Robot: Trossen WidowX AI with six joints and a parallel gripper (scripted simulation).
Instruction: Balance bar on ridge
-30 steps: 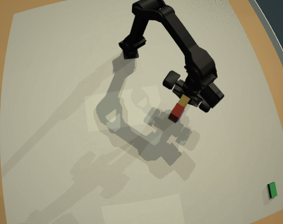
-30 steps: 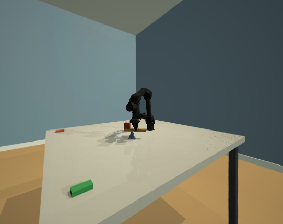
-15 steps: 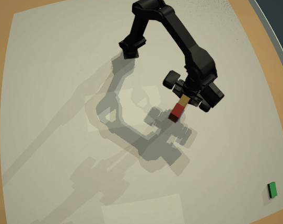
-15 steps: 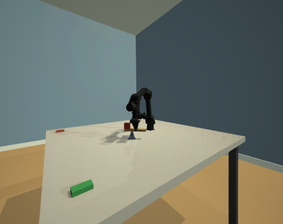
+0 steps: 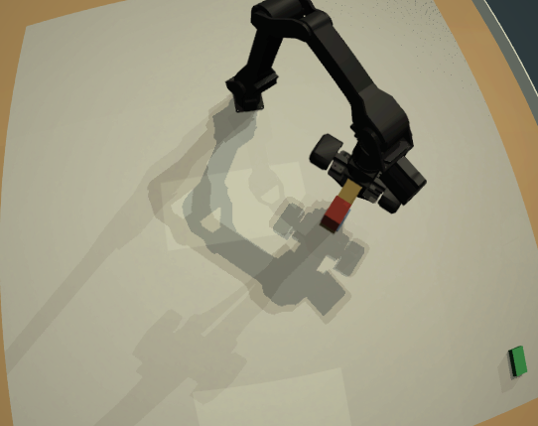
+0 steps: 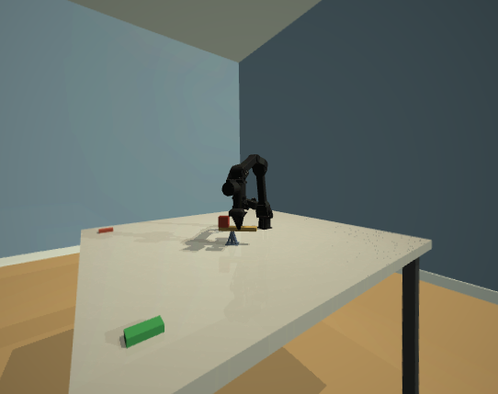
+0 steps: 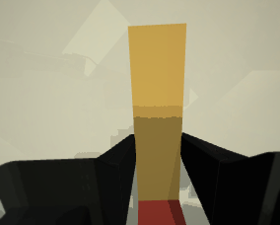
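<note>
My gripper tip is 30 mm short of the small blue ridge, 20 mm to the left of it and 40 mm above it. The rest, counted from my gripper tip: small flat red piece (460 mm ahead, 660 mm to the right, 60 mm below); then green block (460 mm ahead, 340 mm to the left, 60 mm below).
</note>
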